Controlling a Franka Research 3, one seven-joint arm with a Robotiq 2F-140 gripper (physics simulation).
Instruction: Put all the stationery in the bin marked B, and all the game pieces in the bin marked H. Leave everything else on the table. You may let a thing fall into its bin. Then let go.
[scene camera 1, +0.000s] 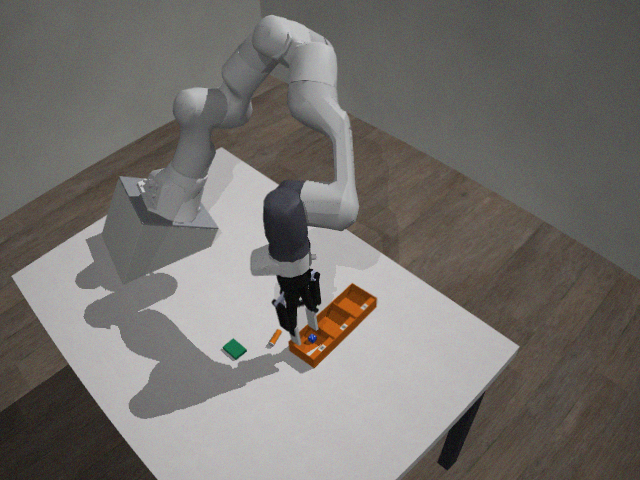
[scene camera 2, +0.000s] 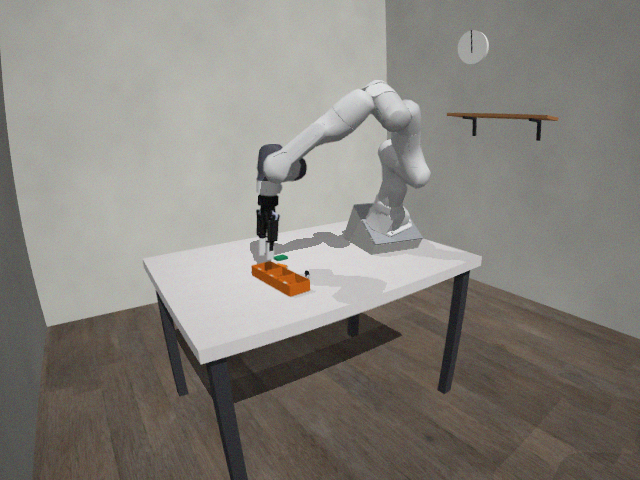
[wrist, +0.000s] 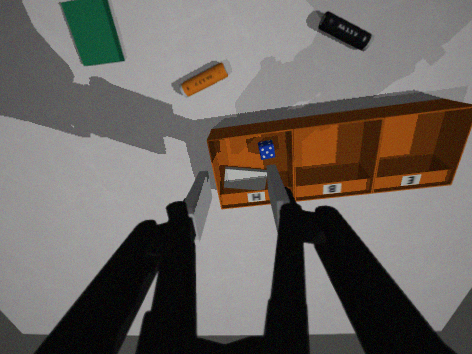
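My gripper is open above bin H, with nothing between its fingers. Bin H is the end compartment of an orange tray. A white domino lies in bin H near its labelled wall, below the fingers, and looks tilted; its dots are not visible. A blue die with white dots is in the same bin, near the opposite wall. Bin B is the middle compartment, and nothing shows in it. No clear stationery shows.
An orange battery lies beside the tray near bin H. A black battery lies farther along the same side. A flat green block lies beyond the orange battery. The tray's third bin is at the other end.
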